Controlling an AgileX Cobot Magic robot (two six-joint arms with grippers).
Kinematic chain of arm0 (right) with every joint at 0, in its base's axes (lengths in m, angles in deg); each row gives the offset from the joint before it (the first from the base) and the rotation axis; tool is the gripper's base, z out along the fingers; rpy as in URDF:
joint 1: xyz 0 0 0.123 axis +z
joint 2: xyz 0 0 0 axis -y
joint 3: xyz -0.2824 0 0.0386 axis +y
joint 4: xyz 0.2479 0 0.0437 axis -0.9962 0 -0.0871
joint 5: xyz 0 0 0 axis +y
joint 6: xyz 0.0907 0 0.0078 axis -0.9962 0 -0.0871
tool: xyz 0 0 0 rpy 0 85 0
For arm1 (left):
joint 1: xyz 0 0 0.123 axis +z
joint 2: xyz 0 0 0 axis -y
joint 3: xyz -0.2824 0 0.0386 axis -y
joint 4: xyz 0.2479 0 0.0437 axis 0.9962 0 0.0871
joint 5: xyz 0 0 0 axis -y
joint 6: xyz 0.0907 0 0.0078 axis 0.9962 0 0.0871
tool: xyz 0 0 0 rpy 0 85 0
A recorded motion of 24 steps. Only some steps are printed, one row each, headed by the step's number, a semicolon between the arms.
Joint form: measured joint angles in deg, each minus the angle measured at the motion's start. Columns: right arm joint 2, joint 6, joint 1, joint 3, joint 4, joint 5; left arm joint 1, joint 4, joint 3, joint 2, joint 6, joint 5.
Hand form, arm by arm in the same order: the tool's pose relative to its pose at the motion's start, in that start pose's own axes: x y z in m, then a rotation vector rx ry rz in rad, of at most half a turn. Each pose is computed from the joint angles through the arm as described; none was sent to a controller.
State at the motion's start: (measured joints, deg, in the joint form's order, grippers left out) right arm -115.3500 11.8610 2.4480 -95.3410 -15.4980 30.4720; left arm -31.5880 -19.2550 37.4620 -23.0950 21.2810 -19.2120
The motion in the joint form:
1: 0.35 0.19 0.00 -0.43 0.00 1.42; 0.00 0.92 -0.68 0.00 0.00 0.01
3: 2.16 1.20 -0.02 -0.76 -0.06 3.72; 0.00 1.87 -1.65 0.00 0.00 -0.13
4: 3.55 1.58 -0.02 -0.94 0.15 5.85; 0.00 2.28 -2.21 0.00 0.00 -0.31
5: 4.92 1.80 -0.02 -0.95 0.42 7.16; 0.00 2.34 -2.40 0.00 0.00 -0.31
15: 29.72 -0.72 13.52 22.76 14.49 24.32; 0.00 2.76 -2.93 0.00 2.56 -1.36
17: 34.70 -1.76 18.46 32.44 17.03 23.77; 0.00 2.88 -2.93 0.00 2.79 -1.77
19: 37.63 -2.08 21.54 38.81 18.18 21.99; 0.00 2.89 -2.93 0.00 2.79 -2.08
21: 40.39 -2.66 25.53 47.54 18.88 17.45; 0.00 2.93 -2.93 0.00 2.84 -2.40
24: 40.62 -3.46 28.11 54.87 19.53 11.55; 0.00 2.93 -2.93 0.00 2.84 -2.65
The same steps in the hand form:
1: -0.0015 0.0011 -0.0036 -0.0055 0.0108 -0.0052; 0.0040 0.0004 0.0011 -0.0043 0.0135 0.0139
3: -0.0068 0.0039 -0.0179 -0.0150 0.0128 -0.0271; 0.0099 0.0007 0.0027 -0.0073 0.0346 0.0278
4: -0.0096 0.0060 -0.0288 -0.0211 0.0224 -0.0410; 0.0134 0.0007 0.0035 -0.0076 0.0481 0.0336
5: -0.0124 0.0077 -0.0391 -0.0234 0.0214 -0.0524; 0.0145 0.0007 0.0038 -0.0076 0.0515 0.0342
15: 0.0777 0.0803 -0.1502 -0.0462 0.3296 -0.3764; 0.0191 0.0003 0.0044 -0.0010 0.0788 0.0846
17: 0.1206 0.0926 -0.1591 -0.0610 0.4010 -0.4617; 0.0198 0.0001 0.0044 0.0012 0.0858 0.0905
19: 0.1485 0.0980 -0.1627 -0.0767 0.4276 -0.5180; 0.0202 0.0000 0.0044 0.0031 0.0908 0.0906
21: 0.1870 0.1033 -0.1615 -0.1078 0.4494 -0.5804; 0.0207 -0.0002 0.0043 0.0050 0.0961 0.0920
24: 0.2201 0.1038 -0.1522 -0.1274 0.4680 -0.6196; 0.0211 -0.0003 0.0043 0.0066 0.1002 0.0919

